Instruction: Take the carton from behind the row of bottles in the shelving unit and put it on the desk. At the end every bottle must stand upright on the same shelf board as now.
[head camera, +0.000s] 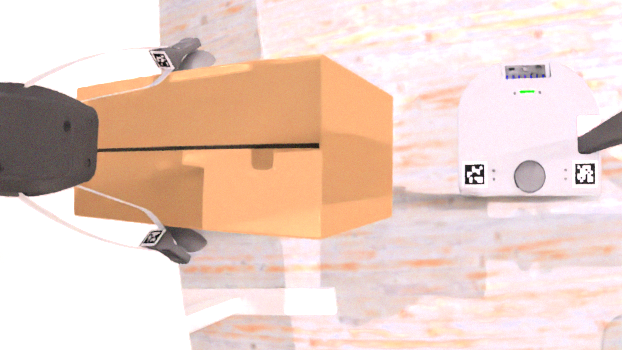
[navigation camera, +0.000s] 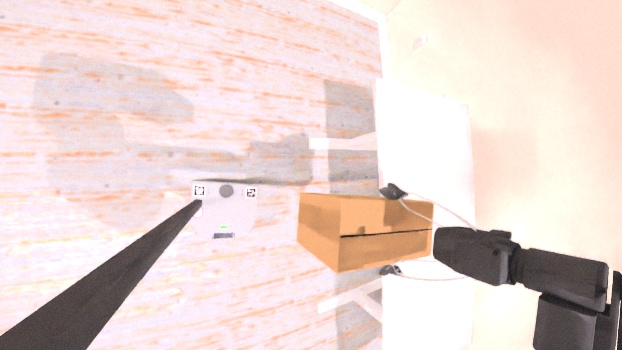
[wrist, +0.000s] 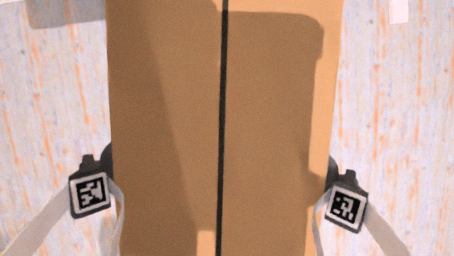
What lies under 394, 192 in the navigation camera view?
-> The gripper.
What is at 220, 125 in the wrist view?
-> A carton.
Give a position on a carton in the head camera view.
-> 301, 147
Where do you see the gripper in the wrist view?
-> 220, 166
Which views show the gripper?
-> The head camera view, the navigation camera view and the wrist view: all of them.
